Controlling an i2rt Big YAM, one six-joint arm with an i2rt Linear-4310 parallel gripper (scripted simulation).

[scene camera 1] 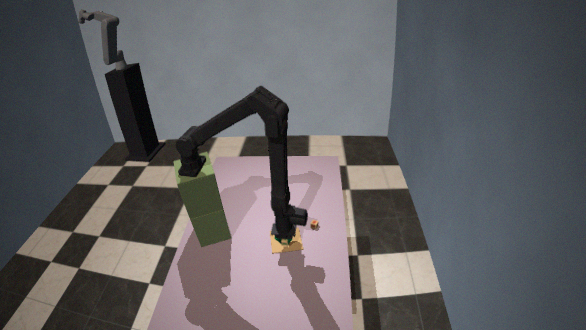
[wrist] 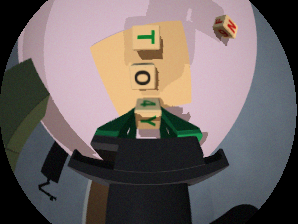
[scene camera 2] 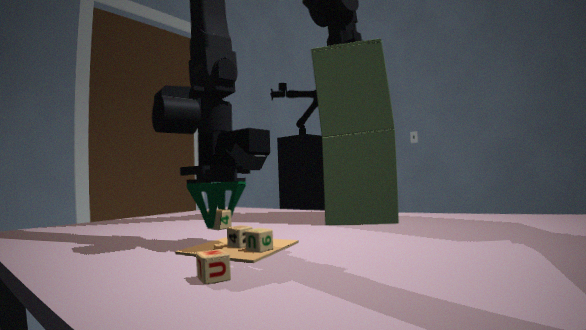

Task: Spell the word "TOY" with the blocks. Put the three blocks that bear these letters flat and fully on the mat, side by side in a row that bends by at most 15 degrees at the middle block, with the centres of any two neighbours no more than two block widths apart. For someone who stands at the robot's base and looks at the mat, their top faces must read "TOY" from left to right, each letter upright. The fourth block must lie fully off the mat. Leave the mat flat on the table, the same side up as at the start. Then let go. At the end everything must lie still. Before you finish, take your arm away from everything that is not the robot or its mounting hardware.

Path:
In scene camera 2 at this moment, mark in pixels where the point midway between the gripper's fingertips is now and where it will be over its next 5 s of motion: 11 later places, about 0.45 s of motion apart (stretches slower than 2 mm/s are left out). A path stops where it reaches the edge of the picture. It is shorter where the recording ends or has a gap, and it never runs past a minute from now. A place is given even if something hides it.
My gripper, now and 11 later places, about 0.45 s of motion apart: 218, 226; 219, 239; 217, 239; 218, 239; 218, 239; 219, 239; 218, 236; 217, 227; 216, 216; 217, 214; 214, 199; 214, 186

